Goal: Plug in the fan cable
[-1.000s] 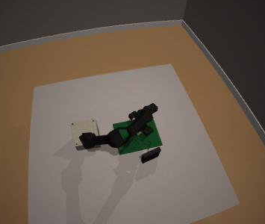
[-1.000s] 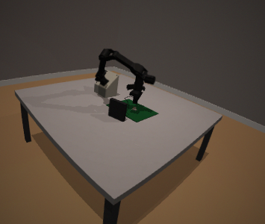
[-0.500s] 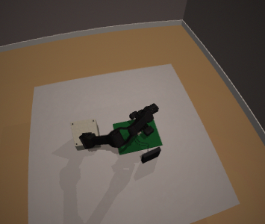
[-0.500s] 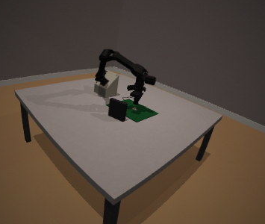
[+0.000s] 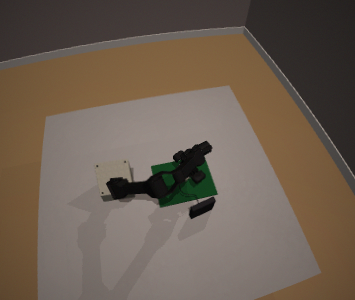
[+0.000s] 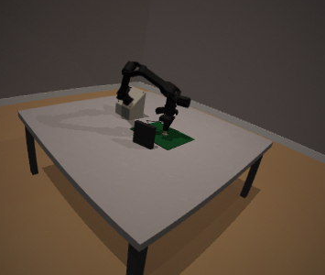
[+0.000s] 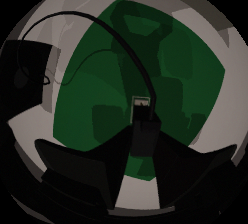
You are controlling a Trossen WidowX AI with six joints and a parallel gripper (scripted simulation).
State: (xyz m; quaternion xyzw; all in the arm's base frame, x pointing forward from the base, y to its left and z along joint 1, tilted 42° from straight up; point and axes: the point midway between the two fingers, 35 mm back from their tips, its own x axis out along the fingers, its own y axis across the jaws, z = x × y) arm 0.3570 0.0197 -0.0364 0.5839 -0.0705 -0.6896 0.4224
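The black plug lies 1 cm behind my gripper tip and 1 cm above it. The rest, counted from my gripper tip: green board 6 cm below, 2 cm behind, 1 cm to the right.
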